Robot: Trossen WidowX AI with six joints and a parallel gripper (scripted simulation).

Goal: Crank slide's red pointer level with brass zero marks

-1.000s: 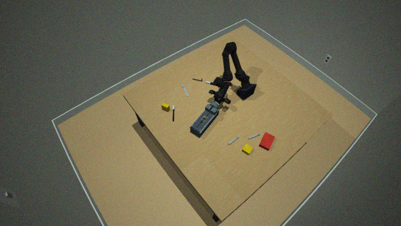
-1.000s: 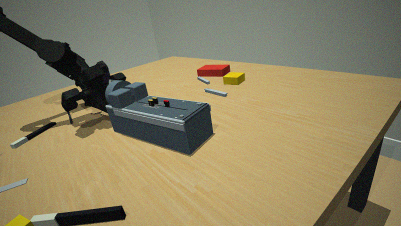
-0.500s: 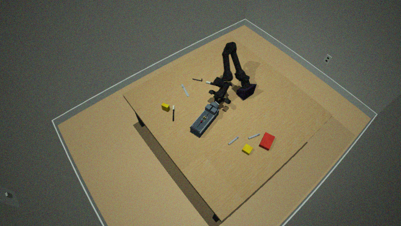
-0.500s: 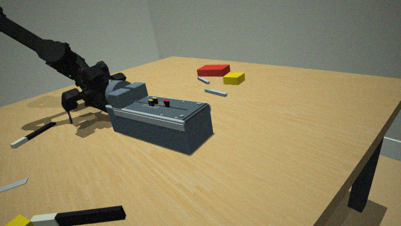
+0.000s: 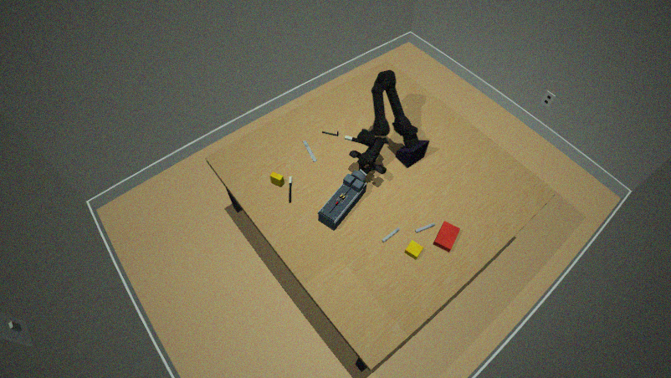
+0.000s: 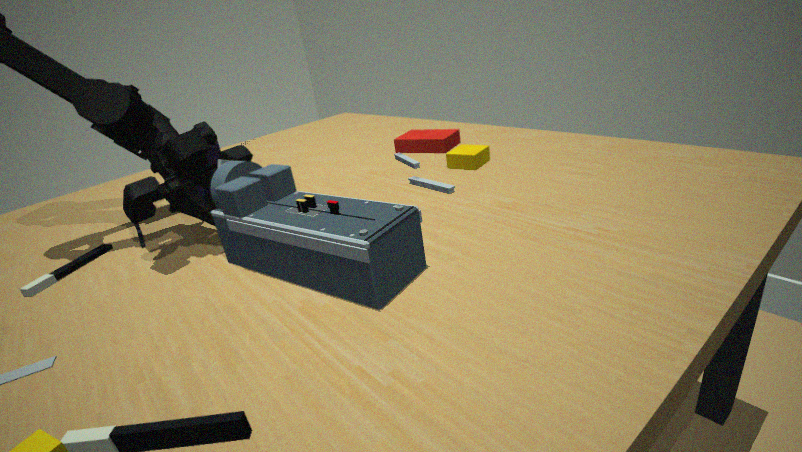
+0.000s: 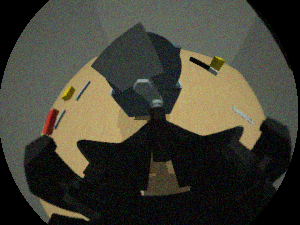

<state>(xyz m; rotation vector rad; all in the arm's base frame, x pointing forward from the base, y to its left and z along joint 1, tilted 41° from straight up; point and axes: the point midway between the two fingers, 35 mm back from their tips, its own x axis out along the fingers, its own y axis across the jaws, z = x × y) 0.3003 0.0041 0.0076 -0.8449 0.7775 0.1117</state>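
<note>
My gripper tip is 20 mm below the dark crank handle, 20 mm past it and 10 mm to the left of it. From my gripper tip the other things lie so: red pointer (190 mm ahead, 90 mm to the left, 50 mm above); then red block (460 mm to the left, 170 mm behind, 20 mm below); then grey bar (290 mm to the right, 120 mm ahead, 40 mm below).
</note>
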